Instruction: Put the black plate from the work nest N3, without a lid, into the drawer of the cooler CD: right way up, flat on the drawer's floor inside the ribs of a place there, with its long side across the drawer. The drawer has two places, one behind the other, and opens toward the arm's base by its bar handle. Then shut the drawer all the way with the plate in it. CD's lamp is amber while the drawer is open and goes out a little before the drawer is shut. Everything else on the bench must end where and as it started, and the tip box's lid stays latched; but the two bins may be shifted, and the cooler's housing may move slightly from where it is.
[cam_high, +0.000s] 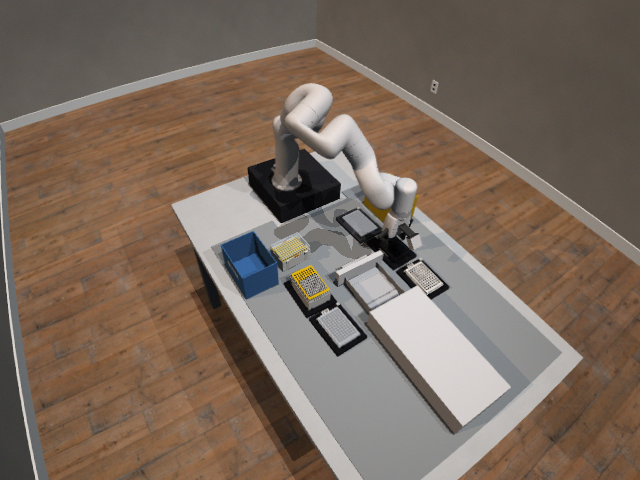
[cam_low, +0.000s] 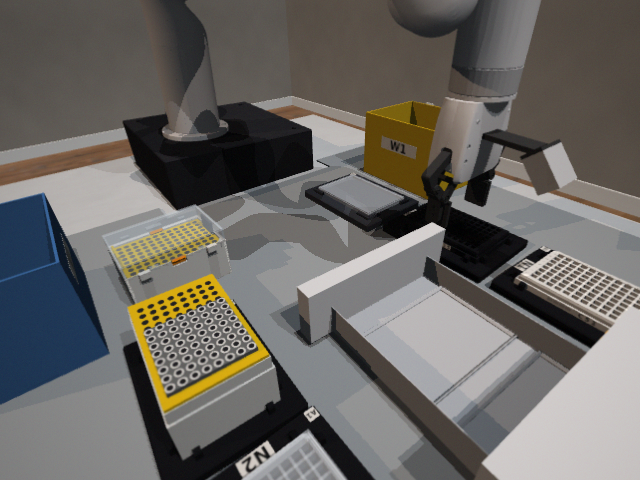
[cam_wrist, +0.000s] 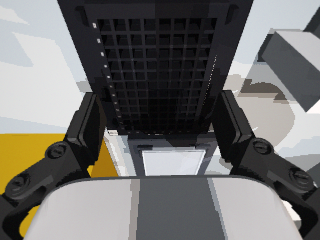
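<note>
My gripper is now 30 mm above the black plate. Also, from my hand: white cooler CD (250 mm ahead, 240 mm to the right, 20 mm below); yellow bin W1 (170 mm to the left, 150 mm behind, 10 mm below); white plate (180 mm ahead, 30 mm to the right, 30 mm below).
</note>
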